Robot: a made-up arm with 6 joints.
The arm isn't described. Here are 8 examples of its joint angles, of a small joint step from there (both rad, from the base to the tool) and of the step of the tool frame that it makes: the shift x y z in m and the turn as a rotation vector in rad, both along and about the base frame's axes.
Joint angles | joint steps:
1: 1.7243 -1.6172 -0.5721 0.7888 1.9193 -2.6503 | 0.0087 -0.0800 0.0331 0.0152 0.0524 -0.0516
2: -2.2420 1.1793 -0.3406 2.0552 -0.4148 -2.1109 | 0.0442 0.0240 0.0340 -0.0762 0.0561 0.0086
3: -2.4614 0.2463 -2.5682 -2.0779 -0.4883 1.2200 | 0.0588 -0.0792 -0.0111 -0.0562 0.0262 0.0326
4: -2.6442 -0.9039 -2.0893 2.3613 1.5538 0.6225 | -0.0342 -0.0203 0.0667 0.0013 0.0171 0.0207
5: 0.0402 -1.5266 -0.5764 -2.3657 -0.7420 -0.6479 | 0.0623 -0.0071 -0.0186 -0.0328 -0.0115 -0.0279
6: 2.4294 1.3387 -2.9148 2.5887 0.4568 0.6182 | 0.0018 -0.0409 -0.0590 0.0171 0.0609 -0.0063
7: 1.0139 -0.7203 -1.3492 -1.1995 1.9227 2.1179 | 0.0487 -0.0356 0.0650 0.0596 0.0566 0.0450
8: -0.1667 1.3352 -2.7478 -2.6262 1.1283 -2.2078 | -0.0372 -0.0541 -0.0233 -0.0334 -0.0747 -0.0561
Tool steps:
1: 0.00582 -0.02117 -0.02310 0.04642 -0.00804 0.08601
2: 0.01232 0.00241 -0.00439 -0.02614 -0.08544 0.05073
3: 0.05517 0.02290 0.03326 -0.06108 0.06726 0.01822
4: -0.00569 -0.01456 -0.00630 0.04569 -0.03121 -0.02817
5: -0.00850 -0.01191 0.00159 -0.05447 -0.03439 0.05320
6: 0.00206 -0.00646 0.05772 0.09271 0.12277 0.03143
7: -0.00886 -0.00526 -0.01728 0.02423 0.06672 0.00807
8: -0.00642 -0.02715 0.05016 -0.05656 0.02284 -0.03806
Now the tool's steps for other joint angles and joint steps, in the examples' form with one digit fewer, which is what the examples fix.
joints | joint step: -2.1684 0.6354 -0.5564 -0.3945 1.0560 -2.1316 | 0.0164 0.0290 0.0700 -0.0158 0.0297 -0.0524
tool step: 0.0229 0.0278 -0.0049 0.1001 -0.1099 0.0530
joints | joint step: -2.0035 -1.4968 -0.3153 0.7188 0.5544 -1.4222 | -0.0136 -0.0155 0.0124 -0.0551 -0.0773 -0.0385
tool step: 0.0041 0.0047 -0.0006 -0.0346 0.1021 -0.0685
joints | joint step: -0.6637 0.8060 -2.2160 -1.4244 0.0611 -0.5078 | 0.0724 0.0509 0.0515 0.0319 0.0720 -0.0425
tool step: 0.0328 0.0355 -0.0582 0.0491 0.1102 0.0057
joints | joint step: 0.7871 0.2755 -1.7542 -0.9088 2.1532 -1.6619 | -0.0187 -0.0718 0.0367 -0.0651 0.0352 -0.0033
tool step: -0.0094 -0.0291 0.0261 -0.0378 -0.0543 -0.0408
